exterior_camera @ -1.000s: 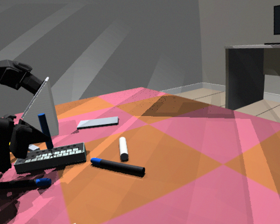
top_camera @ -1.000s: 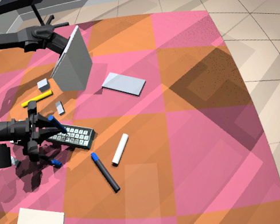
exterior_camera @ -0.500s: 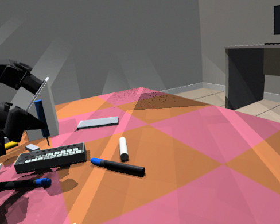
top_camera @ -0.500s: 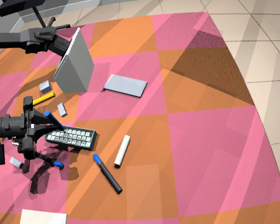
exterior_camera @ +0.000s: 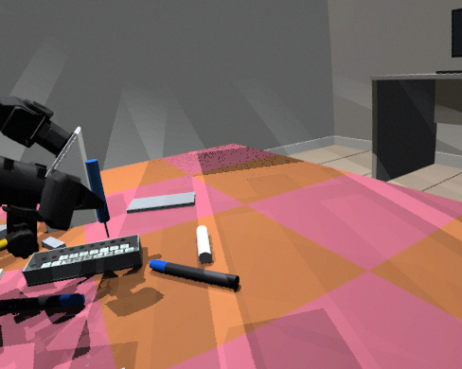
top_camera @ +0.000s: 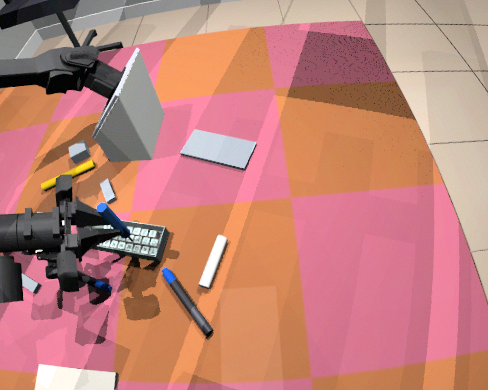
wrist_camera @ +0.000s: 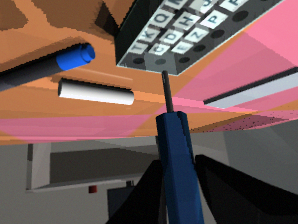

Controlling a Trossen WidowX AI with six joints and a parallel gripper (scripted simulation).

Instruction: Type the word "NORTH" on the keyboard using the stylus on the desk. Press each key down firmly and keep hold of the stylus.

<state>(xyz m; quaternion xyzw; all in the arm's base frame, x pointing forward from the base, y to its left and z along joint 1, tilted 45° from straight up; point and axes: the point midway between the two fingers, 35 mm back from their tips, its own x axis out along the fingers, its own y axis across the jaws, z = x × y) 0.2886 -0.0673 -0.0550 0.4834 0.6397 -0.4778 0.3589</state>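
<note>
My gripper tip is now 4 cm short of the white cylinder, 14 cm to the right of it and 10 cm above it. Round my gripper tip: stylus 1 cm below; yellow-handled tool 21 cm behind, 21 cm to the right, 10 cm below; grey slab 22 cm behind, 16 cm to the left, 10 cm below.
</note>
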